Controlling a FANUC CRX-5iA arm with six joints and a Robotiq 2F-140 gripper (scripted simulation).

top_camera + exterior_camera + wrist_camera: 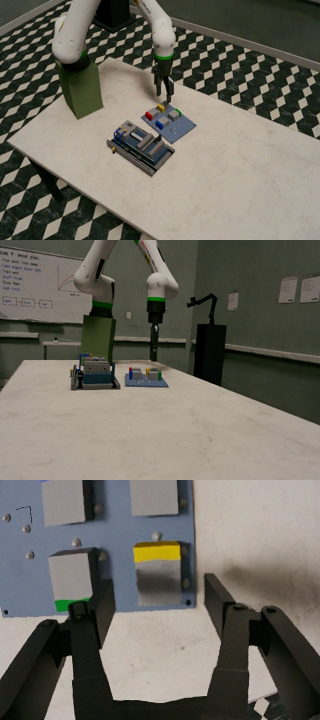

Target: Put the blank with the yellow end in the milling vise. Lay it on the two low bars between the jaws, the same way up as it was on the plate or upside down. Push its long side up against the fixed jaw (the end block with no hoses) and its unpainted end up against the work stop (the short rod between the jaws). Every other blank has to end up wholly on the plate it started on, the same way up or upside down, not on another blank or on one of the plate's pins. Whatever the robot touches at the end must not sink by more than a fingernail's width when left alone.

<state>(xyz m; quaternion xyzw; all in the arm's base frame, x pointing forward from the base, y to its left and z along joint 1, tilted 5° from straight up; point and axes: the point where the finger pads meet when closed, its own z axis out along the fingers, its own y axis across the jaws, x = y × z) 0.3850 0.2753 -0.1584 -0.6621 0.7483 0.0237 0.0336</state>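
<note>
My gripper is now 9 cm above the yellow-ended grey blank. From my hand the other things lie so: green-ended blank: 9 cm below, 9 cm ahead, 1 cm to the right; blue plate: 11 cm below, 8 cm ahead, 6 cm to the right; red-ended blank: 9 cm to the right, 9 cm below, 1 cm behind.
</note>
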